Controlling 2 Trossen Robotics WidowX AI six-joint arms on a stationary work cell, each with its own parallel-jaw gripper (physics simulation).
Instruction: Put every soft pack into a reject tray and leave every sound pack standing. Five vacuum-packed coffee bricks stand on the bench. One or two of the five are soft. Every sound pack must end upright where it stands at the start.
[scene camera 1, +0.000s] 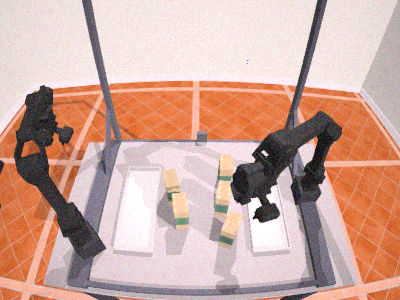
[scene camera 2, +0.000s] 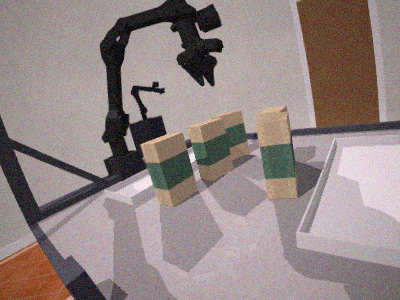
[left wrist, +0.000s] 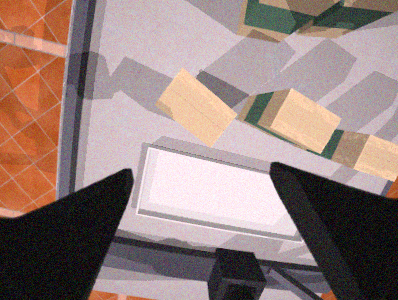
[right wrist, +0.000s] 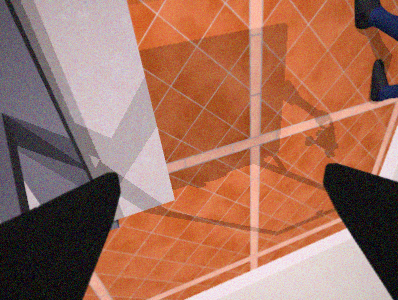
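Seen in the pictures: left gripper, fingertip midpoint: (scene camera 1: 248, 206) (scene camera 2: 208, 86) (left wrist: 202, 171); right gripper, fingertip midpoint: (scene camera 1: 53, 141) (right wrist: 221, 177); left arm's base at its link origin: (scene camera 1: 308, 184) (scene camera 2: 121, 154) (left wrist: 238, 296); right arm's base at its link origin: (scene camera 1: 82, 236).
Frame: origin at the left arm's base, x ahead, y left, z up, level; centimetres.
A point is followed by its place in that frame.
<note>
Five tan coffee packs with green bands stand upright. In scene camera 1, two (scene camera 1: 171, 182) @[y 1.1, x 56.9, z 6.0 cm] (scene camera 1: 180, 210) @[y 13.0, x 53.3, z 6.1 cm] are left of centre and three (scene camera 1: 225, 167) @[y -5.8, x 36.5, z 6.0 cm] (scene camera 1: 222, 197) @[y 7.8, x 38.7, z 6.0 cm] (scene camera 1: 230, 230) @[y 21.1, x 37.0, z 6.1 cm] right of centre. In scene camera 2, the right-hand pack (scene camera 2: 277, 150) @[y -4.9, x 58.5, z 1.1 cm] has an uneven top; the fifth pack cannot be made out. My left gripper (scene camera 2: 208, 84) @[y 17.5, x 32.3, z 15.5 cm] (left wrist: 202, 171) @[y 17.5, x 32.3, z 15.5 cm] is open and empty, high above the bench on the picture-right tray's side (scene camera 1: 270, 251) (left wrist: 220, 228). My right gripper (right wrist: 221, 177) @[y -9.0, x 105.7, z 18.4 cm] is open and empty, off the bench's side over the floor.
Another white tray (scene camera 1: 132, 251) @[y 24.1, x 71.8, z -6.3 cm] (scene camera 2: 350, 251) @[y -16.0, x 69.3, z -7.0 cm] lies at the left in scene camera 1, beside the two left packs. Dark frame bars edge the bench, with upright posts (scene camera 1: 98, 55) @[y -32.7, x 86.4, z 42.4 cm] (scene camera 1: 307, 60) @[y -31.0, x 2.7, z 41.5 cm] at the back. A person's legs (right wrist: 387, 22) show at the right wrist view's edge.
</note>
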